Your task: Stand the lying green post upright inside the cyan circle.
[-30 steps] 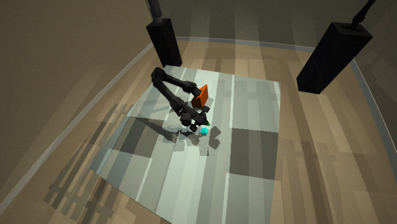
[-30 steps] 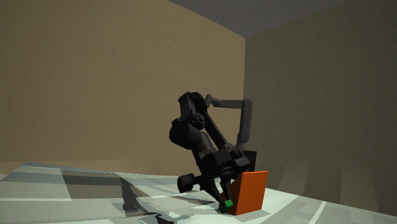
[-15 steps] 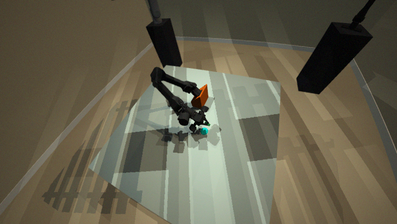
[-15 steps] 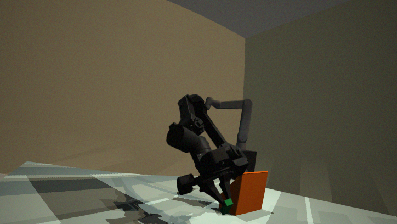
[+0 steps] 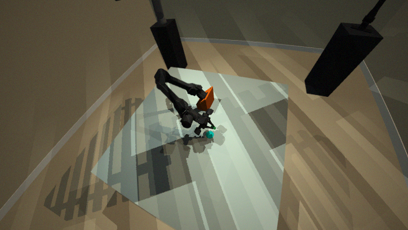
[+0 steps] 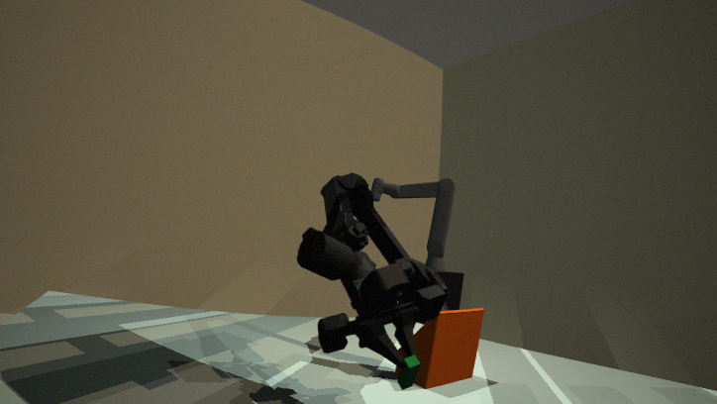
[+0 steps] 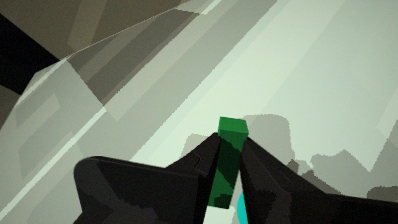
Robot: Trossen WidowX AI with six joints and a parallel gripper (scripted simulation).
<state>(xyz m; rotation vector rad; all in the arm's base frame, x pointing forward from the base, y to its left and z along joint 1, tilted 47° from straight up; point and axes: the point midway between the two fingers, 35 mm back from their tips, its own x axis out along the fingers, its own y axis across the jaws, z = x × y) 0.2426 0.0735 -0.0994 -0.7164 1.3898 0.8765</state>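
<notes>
Now: gripper tip 1 cm short of the cyan circle, 4 cm to the left of it and 12 cm above it. The rest, counted from my gripper tip: green post (1 cm behind, 1 cm to the right, 2 cm below).
</notes>
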